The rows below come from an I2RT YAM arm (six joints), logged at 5 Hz.
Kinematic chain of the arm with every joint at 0, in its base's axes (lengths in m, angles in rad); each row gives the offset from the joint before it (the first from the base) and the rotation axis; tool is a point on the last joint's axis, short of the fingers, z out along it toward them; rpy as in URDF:
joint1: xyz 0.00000 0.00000 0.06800 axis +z
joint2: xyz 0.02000 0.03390 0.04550 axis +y
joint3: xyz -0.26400 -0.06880 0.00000 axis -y
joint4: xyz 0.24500 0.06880 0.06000 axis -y
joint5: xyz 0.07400 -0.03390 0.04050 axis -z
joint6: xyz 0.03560 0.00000 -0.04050 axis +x
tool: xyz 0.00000 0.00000 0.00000 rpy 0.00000 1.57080 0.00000
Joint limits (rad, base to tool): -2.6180..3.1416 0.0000..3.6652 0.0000..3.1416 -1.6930..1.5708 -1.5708..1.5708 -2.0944..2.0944
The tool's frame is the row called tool.
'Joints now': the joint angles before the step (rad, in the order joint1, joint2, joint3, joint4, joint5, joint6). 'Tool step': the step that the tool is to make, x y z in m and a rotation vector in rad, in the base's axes. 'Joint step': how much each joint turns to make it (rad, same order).
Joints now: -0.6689, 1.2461, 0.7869, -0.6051, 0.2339, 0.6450
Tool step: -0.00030, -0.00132, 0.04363, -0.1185, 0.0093, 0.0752
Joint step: 0.0014, -0.0558, 0.1159, -0.0754, 0.0452, -0.1186
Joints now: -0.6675, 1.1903, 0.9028, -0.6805, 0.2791, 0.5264
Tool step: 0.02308, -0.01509, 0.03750, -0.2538, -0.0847, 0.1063
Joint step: 0.0155, 0.0224, 0.0819, 0.2160, 0.0484, -0.1750
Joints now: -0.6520, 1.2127, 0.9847, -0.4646, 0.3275, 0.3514
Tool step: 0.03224, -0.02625, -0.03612, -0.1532, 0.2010, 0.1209
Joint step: 0.0024, 0.1758, -0.0301, 0.2378, 0.0605, -0.2821
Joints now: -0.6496, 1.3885, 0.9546, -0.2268, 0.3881, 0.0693
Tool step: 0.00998, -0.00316, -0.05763, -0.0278, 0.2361, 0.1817
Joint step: 0.0084, 0.1237, -0.1050, 0.1497, -0.0269, -0.2547
